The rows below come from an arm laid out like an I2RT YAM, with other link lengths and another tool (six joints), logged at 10 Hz.
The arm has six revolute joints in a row. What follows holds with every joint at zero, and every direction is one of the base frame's.
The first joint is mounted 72.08 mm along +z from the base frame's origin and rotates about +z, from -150 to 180 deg.
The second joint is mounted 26.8 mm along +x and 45.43 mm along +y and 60.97 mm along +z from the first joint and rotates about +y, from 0 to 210 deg.
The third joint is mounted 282.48 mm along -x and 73.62 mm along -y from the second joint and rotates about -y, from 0 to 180 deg.
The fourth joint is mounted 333.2 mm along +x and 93.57 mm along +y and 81.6 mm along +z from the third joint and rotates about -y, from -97 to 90 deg.
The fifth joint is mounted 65.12 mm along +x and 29.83 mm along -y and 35.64 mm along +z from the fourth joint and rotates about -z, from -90 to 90 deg.
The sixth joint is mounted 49.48 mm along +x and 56.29 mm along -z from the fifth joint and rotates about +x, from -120 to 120 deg.
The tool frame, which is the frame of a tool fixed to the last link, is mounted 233 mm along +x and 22 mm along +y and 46 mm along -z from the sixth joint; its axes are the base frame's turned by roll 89.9, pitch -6.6 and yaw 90 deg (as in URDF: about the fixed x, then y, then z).
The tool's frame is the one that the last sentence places.
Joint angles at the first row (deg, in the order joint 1, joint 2, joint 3, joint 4, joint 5, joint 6):
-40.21, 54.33, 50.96, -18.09, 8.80, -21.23
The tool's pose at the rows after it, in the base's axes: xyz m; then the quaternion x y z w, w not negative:
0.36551 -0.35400 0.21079 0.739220 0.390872 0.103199 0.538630
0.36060 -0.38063 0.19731 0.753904 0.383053 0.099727 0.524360
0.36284 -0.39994 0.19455 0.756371 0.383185 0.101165 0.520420
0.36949 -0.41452 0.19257 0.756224 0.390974 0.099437 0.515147
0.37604 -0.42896 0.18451 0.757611 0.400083 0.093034 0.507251
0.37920 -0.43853 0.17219 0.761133 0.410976 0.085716 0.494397
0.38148 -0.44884 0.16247 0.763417 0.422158 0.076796 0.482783
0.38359 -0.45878 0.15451 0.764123 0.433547 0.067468 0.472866
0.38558 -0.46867 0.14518 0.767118 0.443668 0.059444 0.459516
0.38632 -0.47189 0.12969 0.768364 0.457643 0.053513 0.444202
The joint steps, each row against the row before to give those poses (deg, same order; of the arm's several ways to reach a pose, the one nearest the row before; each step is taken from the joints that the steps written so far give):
-5.40, 4.19, 0.76, 1.20, -3.57, -0.11
-3.80, 4.64, 2.17, 0.55, -2.60, -0.18
-2.21, 3.62, 2.29, 0.88, -2.14, -0.72
-0.87, 3.85, 2.98, 0.13, -1.13, -1.11
-0.41, 4.17, 2.77, 0.19, -0.33, -1.23
-0.33, 3.50, 2.23, -0.59, -0.24, -1.27
-0.33, 3.41, 2.60, -0.89, -0.07, -1.46
-0.24, 3.15, 2.60, -0.92, 0.07, -1.55
-0.28, 3.50, 3.11, -1.46, 0.02, -1.27
-0.11, 2.55, 1.37, -0.88, -0.24, -1.49

